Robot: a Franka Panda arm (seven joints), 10 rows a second.
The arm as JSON. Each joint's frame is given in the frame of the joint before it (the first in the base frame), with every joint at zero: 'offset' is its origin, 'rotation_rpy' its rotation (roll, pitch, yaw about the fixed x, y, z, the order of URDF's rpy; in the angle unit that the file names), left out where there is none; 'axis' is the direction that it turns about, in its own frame. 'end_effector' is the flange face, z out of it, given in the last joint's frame.
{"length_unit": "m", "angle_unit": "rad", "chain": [
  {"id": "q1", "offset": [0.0, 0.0, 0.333], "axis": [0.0, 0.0, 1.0]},
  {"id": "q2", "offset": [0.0, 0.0, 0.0], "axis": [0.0, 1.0, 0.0]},
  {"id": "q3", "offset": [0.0, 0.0, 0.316], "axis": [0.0, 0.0, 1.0]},
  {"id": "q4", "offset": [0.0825, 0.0, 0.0], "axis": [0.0, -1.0, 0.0]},
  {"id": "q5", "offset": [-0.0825, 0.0, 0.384], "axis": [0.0, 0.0, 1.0]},
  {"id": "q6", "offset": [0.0, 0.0, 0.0], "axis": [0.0, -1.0, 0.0]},
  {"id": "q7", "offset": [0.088, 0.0, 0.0], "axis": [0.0, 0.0, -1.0]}
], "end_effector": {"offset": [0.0, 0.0, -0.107], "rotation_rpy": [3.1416, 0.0, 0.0]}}
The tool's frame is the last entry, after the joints.
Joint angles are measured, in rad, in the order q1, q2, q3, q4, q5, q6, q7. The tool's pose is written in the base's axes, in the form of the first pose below.
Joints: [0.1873 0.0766 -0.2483 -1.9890 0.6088 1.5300 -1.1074]
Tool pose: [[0.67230 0.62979 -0.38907 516.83], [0.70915 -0.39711 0.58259 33.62], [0.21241 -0.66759 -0.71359 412.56], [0 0 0 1]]
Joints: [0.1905 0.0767 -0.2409 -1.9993 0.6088 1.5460 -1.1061]
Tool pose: [[0.67075 0.63163 -0.38877 516.12], [0.71121 -0.39905 0.57873 38.21], [0.21041 -0.66468 -0.71689 408.43], [0 0 0 1]]
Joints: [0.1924 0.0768 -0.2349 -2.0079 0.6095 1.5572 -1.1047]
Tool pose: [[0.67016 0.63173 -0.38962 515.25], [0.71240 -0.40021 0.57647 41.72], [0.20824 -0.66389 -0.71825 404.99], [0 0 0 1]]
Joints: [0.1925 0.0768 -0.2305 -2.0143 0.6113 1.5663 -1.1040]
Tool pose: [[0.67104 0.63159 -0.38833 514.76], [0.71165 -0.40176 0.57631 43.68], [0.20797 -0.66309 -0.71907 402.55], [0 0 0 1]]
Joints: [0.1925 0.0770 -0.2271 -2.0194 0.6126 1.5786 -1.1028]
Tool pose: [[0.67315 0.63259 -0.38301 515.01], [0.70944 -0.40625 0.57589 44.85], [0.20870 -0.65939 -0.72226 400.55], [0 0 0 1]]
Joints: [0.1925 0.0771 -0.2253 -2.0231 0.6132 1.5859 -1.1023]
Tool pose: [[0.67451 0.63282 -0.38024 514.99], [0.70815 -0.40896 0.57557 45.42], [0.20873 -0.65749 -0.72397 399.09], [0 0 0 1]]
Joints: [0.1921 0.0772 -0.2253 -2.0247 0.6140 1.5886 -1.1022]
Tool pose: [[0.67597 0.63223 -0.37862 515.00], [0.70669 -0.41046 0.57629 45.13], [0.20893 -0.65712 -0.72425 398.46], [0 0 0 1]]
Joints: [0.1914 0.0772 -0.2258 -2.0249 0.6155 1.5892 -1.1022]
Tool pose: [[0.67748 0.63154 -0.37707 515.13], [0.70495 -0.41118 0.57791 44.62], [0.20993 -0.65734 -0.72377 398.46], [0 0 0 1]]
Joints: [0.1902 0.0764 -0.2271 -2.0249 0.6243 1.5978 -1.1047]
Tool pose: [[0.68195 0.63398 -0.36471 516.56], [0.69736 -0.41327 0.58557 43.59], [0.22051 -0.65367 -0.72394 399.43], [0 0 0 1]]
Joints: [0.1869 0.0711 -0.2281 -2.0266 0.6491 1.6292 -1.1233]
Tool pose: [[0.68523 0.65239 -0.32381 520.73], [0.67992 -0.41361 0.60550 41.47], [0.26109 -0.63507 -0.72699 403.18], [0 0 0 1]]
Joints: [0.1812 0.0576 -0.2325 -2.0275 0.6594 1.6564 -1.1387]
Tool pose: [[0.68517 0.67206 -0.28083 523.59], [0.66575 -0.42141 0.61578 35.13], [0.29550 -0.60888 -0.73617 410.83], [0 0 0 1]]
